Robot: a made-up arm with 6 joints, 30 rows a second.
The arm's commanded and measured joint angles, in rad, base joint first. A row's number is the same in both.
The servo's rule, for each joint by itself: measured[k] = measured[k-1] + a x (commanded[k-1-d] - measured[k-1]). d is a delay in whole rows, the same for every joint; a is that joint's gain. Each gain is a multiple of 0.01, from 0.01 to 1. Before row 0 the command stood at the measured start. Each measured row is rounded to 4 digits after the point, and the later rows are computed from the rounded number. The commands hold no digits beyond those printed.
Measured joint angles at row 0:
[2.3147, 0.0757, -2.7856, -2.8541, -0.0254, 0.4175]
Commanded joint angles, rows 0 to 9:
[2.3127, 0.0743, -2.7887, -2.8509, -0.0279, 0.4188]
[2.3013, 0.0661, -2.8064, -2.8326, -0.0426, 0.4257]
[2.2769, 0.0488, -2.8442, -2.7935, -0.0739, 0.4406]
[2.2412, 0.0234, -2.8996, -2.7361, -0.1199, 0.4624]
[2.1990, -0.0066, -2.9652, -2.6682, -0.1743, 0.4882]
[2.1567, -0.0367, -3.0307, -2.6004, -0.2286, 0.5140]
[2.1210, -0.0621, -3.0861, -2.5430, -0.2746, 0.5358]
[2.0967, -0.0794, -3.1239, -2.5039, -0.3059, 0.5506]
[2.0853, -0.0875, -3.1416, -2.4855, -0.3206, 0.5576]
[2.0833, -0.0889, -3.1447, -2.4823, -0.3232, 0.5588]
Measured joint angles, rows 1 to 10:
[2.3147, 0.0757, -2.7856, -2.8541, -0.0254, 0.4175]
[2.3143, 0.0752, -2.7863, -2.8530, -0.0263, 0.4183]
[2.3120, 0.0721, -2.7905, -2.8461, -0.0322, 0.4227]
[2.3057, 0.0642, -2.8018, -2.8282, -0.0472, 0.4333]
[2.2941, 0.0503, -2.8223, -2.7969, -0.0734, 0.4505]
[2.2770, 0.0310, -2.8523, -2.7531, -0.1097, 0.4727]
[2.2553, 0.0080, -2.8898, -2.7012, -0.1525, 0.4971]
[2.2311, -0.0158, -2.9310, -2.6474, -0.1965, 0.5199]
[2.2069, -0.0374, -2.9715, -2.5986, -0.2359, 0.5380]
[2.1850, -0.0544, -3.0072, -2.5601, -0.2664, 0.5496]
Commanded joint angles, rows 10 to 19:
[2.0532, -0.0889, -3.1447, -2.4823, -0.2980, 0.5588]
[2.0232, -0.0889, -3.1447, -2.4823, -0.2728, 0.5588]
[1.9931, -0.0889, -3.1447, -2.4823, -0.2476, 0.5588]
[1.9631, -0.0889, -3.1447, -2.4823, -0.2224, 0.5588]
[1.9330, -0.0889, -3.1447, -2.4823, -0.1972, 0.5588]
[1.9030, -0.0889, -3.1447, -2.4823, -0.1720, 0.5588]
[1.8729, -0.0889, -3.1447, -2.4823, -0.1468, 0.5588]
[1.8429, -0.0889, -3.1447, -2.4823, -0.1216, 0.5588]
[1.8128, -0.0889, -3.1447, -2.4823, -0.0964, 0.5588]
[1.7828, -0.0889, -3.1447, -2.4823, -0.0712, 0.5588]
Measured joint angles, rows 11 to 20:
[2.1667, -0.0661, -3.0361, -2.5336, -0.2868, 0.5550]
[2.1463, -0.0739, -3.0589, -2.5162, -0.2908, 0.5572]
[2.1241, -0.0790, -3.0769, -2.5047, -0.2843, 0.5581]
[2.1005, -0.0824, -3.0911, -2.4971, -0.2711, 0.5585]
[2.0758, -0.0846, -3.1024, -2.4921, -0.2536, 0.5587]
[2.0501, -0.0861, -3.1113, -2.4888, -0.2333, 0.5588]
[2.0236, -0.0871, -3.1183, -2.4866, -0.2112, 0.5588]
[1.9965, -0.0877, -3.1238, -2.4851, -0.1880, 0.5588]
[1.9689, -0.0881, -3.1282, -2.4841, -0.1641, 0.5588]
[1.9408, -0.0884, -3.1317, -2.4835, -0.1397, 0.5588]

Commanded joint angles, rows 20 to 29:
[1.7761, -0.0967, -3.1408, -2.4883, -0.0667, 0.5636]
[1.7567, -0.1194, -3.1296, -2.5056, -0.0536, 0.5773]
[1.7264, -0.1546, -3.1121, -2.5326, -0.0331, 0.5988]
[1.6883, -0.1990, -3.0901, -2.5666, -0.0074, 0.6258]
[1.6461, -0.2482, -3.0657, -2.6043, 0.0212, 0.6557]
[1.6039, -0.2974, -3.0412, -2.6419, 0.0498, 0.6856]
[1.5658, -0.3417, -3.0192, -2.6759, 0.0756, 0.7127]
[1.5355, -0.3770, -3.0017, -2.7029, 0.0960, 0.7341]
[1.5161, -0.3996, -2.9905, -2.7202, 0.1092, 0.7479]
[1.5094, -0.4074, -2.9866, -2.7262, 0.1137, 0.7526]
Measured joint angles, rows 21 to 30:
[1.9124, -0.0886, -3.1344, -2.4831, -0.1150, 0.5588]
[1.8879, -0.0914, -3.1357, -2.4849, -0.0976, 0.5616]
[1.8643, -0.1009, -3.1344, -2.4919, -0.0818, 0.5709]
[1.8395, -0.1192, -3.1297, -2.5057, -0.0643, 0.5874]
[1.8123, -0.1463, -3.1214, -2.5264, -0.0438, 0.6101]
[1.7824, -0.1809, -3.1097, -2.5529, -0.0204, 0.6370]
[1.7503, -0.2205, -3.0953, -2.5832, 0.0049, 0.6657]
[1.7171, -0.2617, -3.0793, -2.6147, 0.0304, 0.6934]
[1.6844, -0.3009, -3.0630, -2.6447, 0.0540, 0.7174]
[1.6541, -0.3345, -3.0478, -2.6704, 0.0739, 0.7354]

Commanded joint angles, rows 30 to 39:
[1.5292, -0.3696, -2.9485, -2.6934, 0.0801, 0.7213]
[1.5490, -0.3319, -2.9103, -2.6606, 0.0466, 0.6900]
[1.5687, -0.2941, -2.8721, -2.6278, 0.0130, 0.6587]
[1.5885, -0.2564, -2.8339, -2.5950, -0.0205, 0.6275]
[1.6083, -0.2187, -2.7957, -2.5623, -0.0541, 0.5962]
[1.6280, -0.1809, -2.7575, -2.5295, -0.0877, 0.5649]
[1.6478, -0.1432, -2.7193, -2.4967, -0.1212, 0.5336]
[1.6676, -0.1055, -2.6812, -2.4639, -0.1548, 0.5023]
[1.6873, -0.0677, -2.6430, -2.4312, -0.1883, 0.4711]
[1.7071, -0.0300, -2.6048, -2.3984, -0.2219, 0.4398]
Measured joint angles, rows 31 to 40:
[1.6281, -0.3593, -3.0349, -2.6894, 0.0882, 0.7455]
[1.6103, -0.3628, -3.0168, -2.6908, 0.0853, 0.7312]
[1.5993, -0.3523, -2.9944, -2.6805, 0.0714, 0.7069]
[1.5938, -0.3325, -2.9687, -2.6626, 0.0504, 0.6785]
[1.5928, -0.3066, -2.9404, -2.6396, 0.0249, 0.6484]
[1.5956, -0.2767, -2.9100, -2.6133, -0.0035, 0.6176]
[1.6014, -0.2441, -2.8780, -2.5848, -0.0338, 0.5865]
[1.6098, -0.2098, -2.8447, -2.5548, -0.0653, 0.5553]
[1.6202, -0.1743, -2.8104, -2.5239, -0.0975, 0.5240]
[1.6323, -0.1381, -2.7752, -2.4924, -0.1302, 0.4928]

